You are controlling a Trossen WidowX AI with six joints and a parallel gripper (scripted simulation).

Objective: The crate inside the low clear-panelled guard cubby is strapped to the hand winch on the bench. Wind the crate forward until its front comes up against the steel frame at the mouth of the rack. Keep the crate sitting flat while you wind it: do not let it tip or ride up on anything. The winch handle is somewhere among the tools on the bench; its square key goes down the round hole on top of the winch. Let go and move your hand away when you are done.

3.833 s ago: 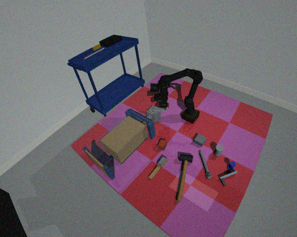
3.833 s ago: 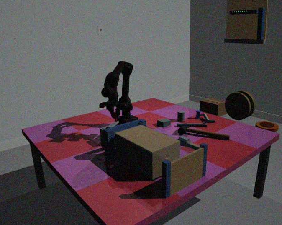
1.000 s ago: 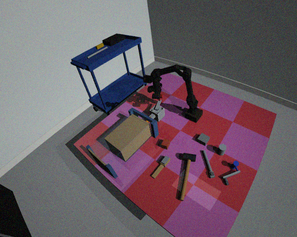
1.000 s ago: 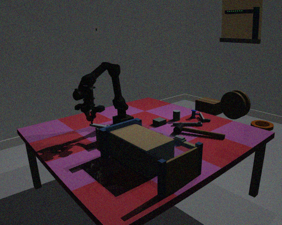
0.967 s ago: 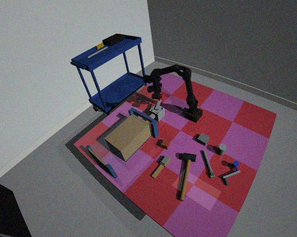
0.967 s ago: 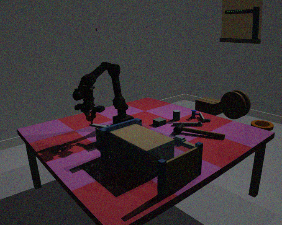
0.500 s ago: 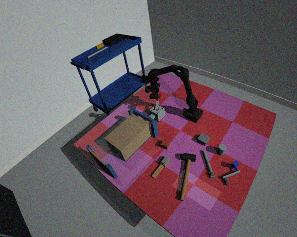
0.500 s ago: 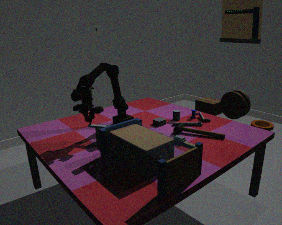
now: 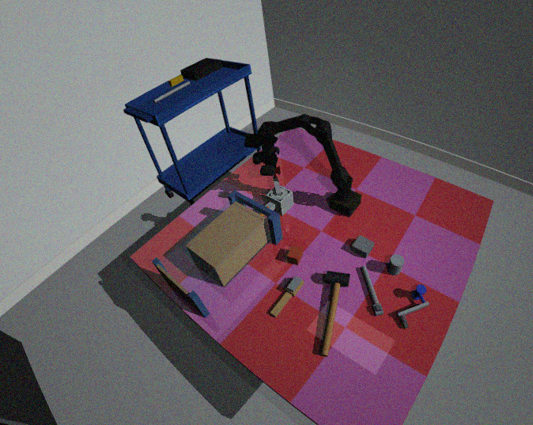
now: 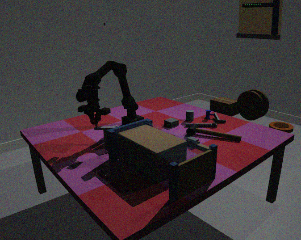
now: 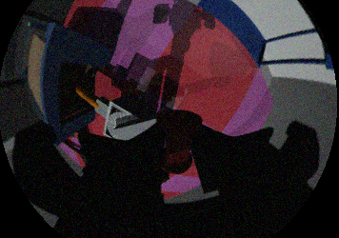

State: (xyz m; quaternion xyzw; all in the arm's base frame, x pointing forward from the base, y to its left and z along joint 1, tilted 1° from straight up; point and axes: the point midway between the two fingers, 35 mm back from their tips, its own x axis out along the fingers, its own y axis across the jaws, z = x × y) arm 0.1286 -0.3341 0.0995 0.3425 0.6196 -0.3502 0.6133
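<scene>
My gripper tip is 40 mm to the right of the red-knobbed winch handle, 20 mm short of it and 20 mm above it. Round my gripper tip: frame 220 mm ahead, 90 mm to the left, 20 mm below; then red knob 10 mm to the left, 10 mm behind, 10 mm above; then grey winch 90 mm below, 80 mm to the left, 40 mm ahead.
</scene>
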